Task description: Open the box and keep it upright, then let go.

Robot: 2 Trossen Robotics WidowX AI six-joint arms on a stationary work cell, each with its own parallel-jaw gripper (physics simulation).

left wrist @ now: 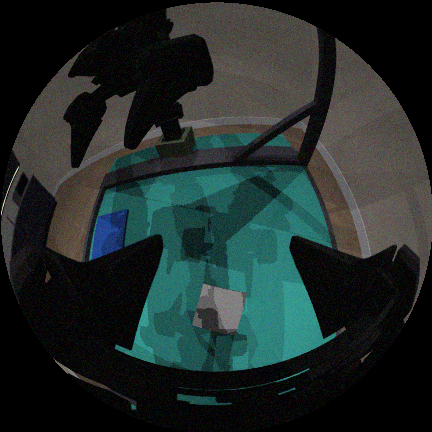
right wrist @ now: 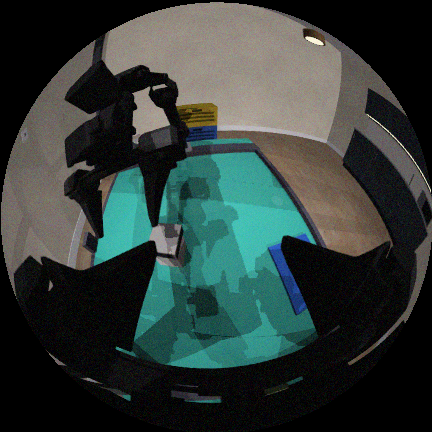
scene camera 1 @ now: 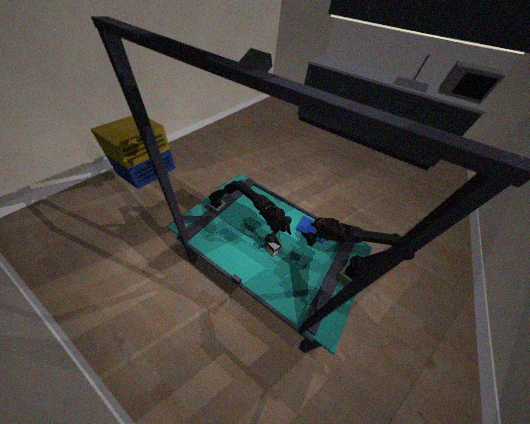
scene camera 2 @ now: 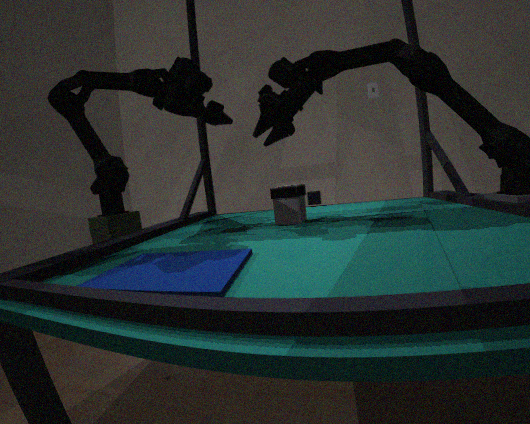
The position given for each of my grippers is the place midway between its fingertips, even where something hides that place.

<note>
In view: my left gripper [scene camera 2: 259, 141], my right gripper [scene camera 2: 222, 118], a flat blue panel [scene camera 2: 199, 273], a small pale box [left wrist: 218, 309] and a small pale box [scene camera 2: 286, 210].
The flat blue panel also shows in the left wrist view [left wrist: 109, 234] and in the right wrist view [right wrist: 294, 295]. My left gripper shows as well in the left wrist view [left wrist: 229, 242] and in the right wrist view [right wrist: 123, 232]. My right gripper is seen too in the left wrist view [left wrist: 94, 158] and in the right wrist view [right wrist: 219, 245].
</note>
